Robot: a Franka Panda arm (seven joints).
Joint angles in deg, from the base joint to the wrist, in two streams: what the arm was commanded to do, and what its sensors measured. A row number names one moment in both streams.
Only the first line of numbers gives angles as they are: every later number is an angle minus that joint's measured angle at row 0.
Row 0, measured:
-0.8 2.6 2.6 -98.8 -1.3 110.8 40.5
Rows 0 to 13, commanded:
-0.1 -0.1 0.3 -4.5 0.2 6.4 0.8
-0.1 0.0 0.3 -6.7 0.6 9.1 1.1
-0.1 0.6 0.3 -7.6 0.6 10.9 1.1
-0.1 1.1 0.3 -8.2 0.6 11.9 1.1
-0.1 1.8 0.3 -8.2 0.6 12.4 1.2
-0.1 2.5 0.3 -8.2 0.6 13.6 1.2
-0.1 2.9 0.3 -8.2 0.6 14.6 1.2
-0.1 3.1 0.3 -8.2 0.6 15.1 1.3
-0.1 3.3 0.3 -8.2 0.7 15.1 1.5
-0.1 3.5 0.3 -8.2 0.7 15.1 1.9
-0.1 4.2 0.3 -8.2 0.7 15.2 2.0
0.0 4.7 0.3 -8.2 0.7 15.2 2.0
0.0 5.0 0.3 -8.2 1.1 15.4 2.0
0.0 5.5 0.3 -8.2 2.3 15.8 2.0
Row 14, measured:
0.0 4.4 0.0 -7.9 0.2 14.1 1.0
